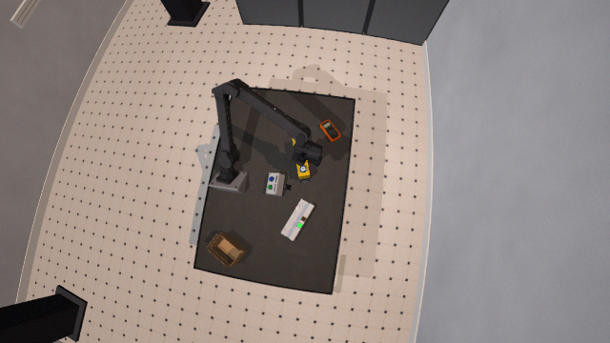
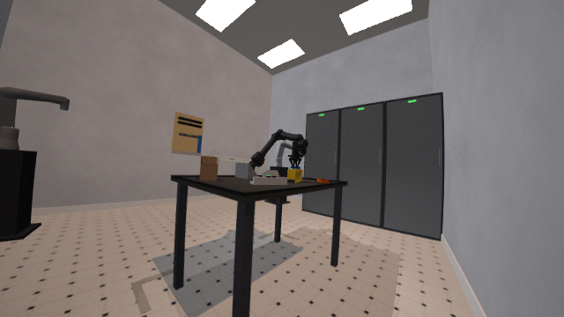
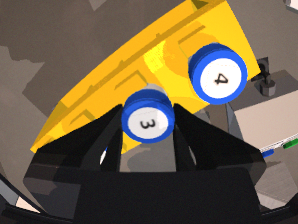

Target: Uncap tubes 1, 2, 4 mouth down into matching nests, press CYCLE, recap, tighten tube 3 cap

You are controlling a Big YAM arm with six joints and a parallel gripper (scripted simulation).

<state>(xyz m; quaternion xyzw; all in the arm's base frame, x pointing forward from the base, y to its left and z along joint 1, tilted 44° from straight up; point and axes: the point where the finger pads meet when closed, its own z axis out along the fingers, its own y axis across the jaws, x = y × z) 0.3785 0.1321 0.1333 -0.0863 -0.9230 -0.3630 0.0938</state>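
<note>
My gripper is now 130 mm past the blue key, 130 mm to the left of it and 50 mm above it. The rest, counted from my hand: green key 130 mm behind, 180 mm to the right, 50 mm below; then grey key housing 110 mm behind, 150 mm to the right, 60 mm below; then orange meter 110 mm ahead, 240 mm to the left, 100 mm below.
</note>
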